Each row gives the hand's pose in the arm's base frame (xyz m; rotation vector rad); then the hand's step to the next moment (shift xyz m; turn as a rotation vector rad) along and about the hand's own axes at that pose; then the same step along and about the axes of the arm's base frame.
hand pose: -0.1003 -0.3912 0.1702 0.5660 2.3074 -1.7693
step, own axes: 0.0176 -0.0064 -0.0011 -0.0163 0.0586 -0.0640
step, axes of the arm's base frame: -0.0185 0.0030 -0.0004 0.0440 0.0711 -0.0285
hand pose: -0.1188 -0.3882 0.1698 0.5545 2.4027 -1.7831
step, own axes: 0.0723 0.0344 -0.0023 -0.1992 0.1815 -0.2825
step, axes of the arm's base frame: -0.0550 0.0273 -0.0514 0.2858 0.2653 -0.0188
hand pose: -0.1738 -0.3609 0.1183 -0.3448 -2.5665 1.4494
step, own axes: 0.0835 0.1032 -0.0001 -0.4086 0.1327 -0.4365
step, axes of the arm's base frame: -0.0681 0.0754 -0.0855 0.5213 0.3075 0.0941
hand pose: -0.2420 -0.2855 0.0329 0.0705 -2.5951 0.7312
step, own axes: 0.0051 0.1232 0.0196 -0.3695 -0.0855 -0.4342
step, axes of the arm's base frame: -0.0327 0.0962 -0.0725 0.5210 0.1216 0.2149
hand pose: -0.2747 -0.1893 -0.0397 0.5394 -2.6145 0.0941
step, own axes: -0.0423 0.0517 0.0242 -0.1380 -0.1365 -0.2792
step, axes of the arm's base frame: 0.0039 0.0589 -0.0395 0.2857 -0.0325 0.1816
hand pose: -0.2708 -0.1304 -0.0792 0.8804 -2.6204 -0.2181
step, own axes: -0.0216 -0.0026 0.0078 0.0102 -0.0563 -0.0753
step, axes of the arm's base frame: 0.0143 0.0113 -0.0142 0.0528 -0.0531 0.0578
